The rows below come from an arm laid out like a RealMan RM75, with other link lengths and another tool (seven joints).
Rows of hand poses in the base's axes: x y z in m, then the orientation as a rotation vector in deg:
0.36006, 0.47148, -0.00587, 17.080, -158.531, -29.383
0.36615, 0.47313, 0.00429, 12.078, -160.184, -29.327
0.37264, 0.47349, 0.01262, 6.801, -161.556, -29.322
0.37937, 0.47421, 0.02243, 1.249, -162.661, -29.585
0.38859, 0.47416, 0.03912, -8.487, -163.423, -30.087
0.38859, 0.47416, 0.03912, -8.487, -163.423, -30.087
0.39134, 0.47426, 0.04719, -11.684, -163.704, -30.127
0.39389, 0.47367, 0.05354, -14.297, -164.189, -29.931
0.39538, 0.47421, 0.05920, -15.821, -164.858, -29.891
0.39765, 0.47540, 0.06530, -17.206, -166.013, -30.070
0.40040, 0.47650, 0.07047, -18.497, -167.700, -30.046
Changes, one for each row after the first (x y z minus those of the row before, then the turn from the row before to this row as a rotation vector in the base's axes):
0.00609, 0.00165, 0.01016, -0.673, -0.573, -3.656
0.00649, 0.00036, 0.00833, -0.632, -0.410, -3.776
0.00673, 0.00072, 0.00981, -0.441, -0.311, -3.935
0.00922, -0.00005, 0.01669, -0.600, 0.173, -6.720
0.00000, 0.00000, 0.00000, 0.000, 0.000, 0.000
0.00275, 0.00010, 0.00807, -0.289, -0.063, -2.200
0.00255, -0.00059, 0.00635, -0.434, -0.292, -1.801
0.00149, 0.00054, 0.00566, -0.281, -0.576, -1.094
0.00227, 0.00119, 0.00610, -0.229, -1.110, -1.063
0.00275, 0.00110, 0.00517, -0.462, -1.587, -1.021

